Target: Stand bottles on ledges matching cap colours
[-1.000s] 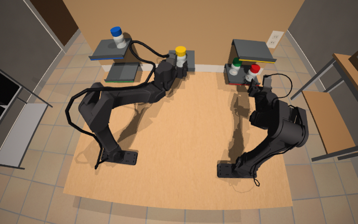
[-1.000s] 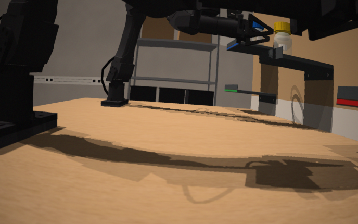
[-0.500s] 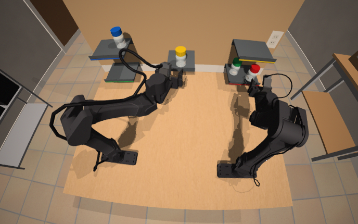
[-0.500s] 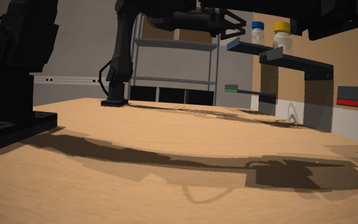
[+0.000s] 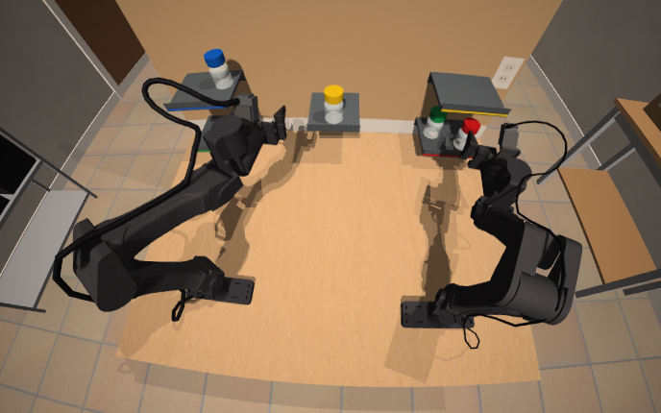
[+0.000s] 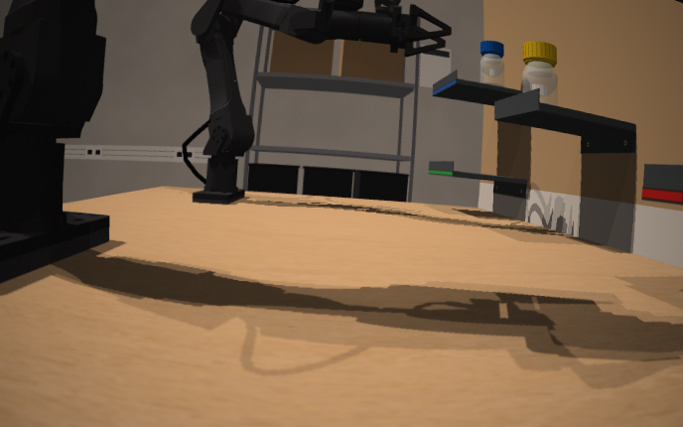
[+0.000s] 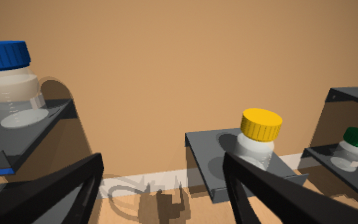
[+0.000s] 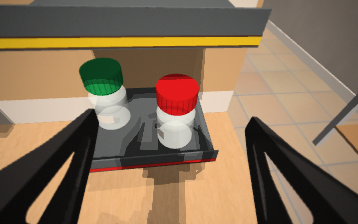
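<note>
Now: right hand 43 cm to the right of the yellow-capped bottle, 9 cm short of it and 2 cm above it. From my right hand the other things lie so: blue-capped bottle 76 cm to the left, 11 cm ahead, 7 cm above; green-capped bottle 16 cm ahead, 12 cm below, 9 cm to the left; red-capped bottle 12 cm below, 12 cm ahead, 1 cm to the right.
</note>
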